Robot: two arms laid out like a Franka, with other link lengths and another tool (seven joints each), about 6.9 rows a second.
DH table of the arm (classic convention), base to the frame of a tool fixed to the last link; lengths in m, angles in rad. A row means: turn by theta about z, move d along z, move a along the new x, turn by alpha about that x. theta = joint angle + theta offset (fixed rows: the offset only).
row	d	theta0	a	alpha
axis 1	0.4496	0.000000	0.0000	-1.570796
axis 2	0.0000	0.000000	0.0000	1.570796
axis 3	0.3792	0.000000	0.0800	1.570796
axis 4	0.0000	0.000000	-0.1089	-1.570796
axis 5	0.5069	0.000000	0.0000	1.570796
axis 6	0.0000	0.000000	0.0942	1.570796
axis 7	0.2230	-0.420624	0.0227	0.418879
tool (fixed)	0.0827	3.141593	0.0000	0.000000
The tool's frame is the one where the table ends.
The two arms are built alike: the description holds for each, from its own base.
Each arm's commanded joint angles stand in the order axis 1, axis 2, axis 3, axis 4, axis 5, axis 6, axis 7.
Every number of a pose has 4 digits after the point. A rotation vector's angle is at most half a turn.
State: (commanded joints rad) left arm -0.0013 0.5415 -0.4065 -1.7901 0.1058 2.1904 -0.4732; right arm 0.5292 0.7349 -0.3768 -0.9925 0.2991 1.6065 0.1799
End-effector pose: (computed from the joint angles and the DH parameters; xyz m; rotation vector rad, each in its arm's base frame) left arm 0.7136 -0.2596 0.1805 0.6076 -2.7851 -0.5288; right arm 0.8512 0.3355 0.4225 0.6260 -2.8236 -0.6749
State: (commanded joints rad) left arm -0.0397 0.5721 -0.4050 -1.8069 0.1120 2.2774 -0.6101; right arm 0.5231 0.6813 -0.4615 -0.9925 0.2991 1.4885 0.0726
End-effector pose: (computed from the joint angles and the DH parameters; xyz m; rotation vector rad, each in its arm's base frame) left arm 0.7045 -0.2930 0.1558 0.7532 -2.7580 -0.4905; right arm 0.8326 0.2705 0.4704 0.6541 -2.7706 -0.6307
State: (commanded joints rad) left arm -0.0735 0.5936 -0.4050 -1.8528 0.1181 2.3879 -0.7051; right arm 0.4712 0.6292 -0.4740 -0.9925 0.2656 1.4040 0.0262
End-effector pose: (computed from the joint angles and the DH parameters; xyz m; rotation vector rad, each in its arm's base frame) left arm 0.6873 -0.3239 0.1259 0.8424 -2.7503 -0.4427; right arm 0.8185 0.2058 0.5095 0.6153 -2.7513 -0.6136
